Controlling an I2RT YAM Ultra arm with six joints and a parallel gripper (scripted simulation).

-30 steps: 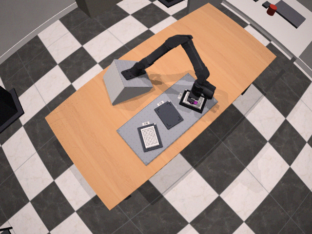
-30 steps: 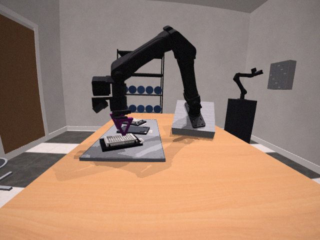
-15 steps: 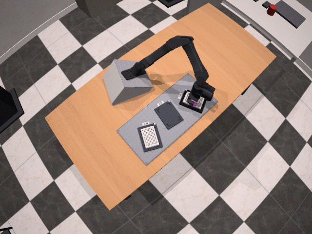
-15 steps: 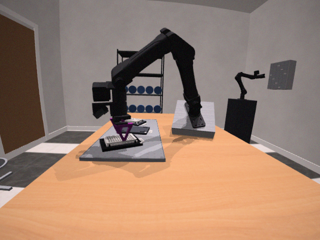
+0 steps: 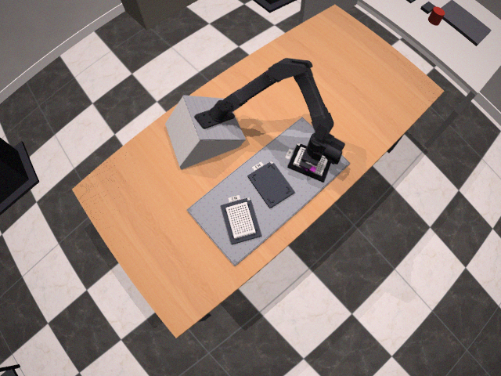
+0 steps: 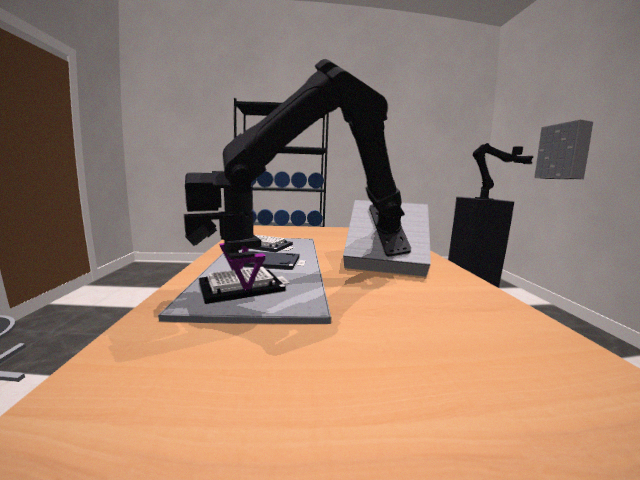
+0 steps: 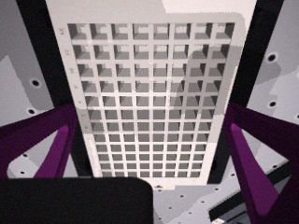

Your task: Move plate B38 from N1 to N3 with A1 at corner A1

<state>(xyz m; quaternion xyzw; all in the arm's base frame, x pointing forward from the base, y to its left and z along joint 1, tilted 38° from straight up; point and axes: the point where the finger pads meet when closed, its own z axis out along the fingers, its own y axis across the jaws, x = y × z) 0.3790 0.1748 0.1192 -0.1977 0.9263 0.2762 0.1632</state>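
Now: the black plate nest N1 2 cm below my hand. The rest, counted from my hand: dark landing nest N3 (19 cm to the right, 2 cm below, 2 cm behind); N2 label (34 cm to the right, 7 cm behind, 2 cm below); N1 label (8 cm behind, 4 cm to the right, 2 cm below).
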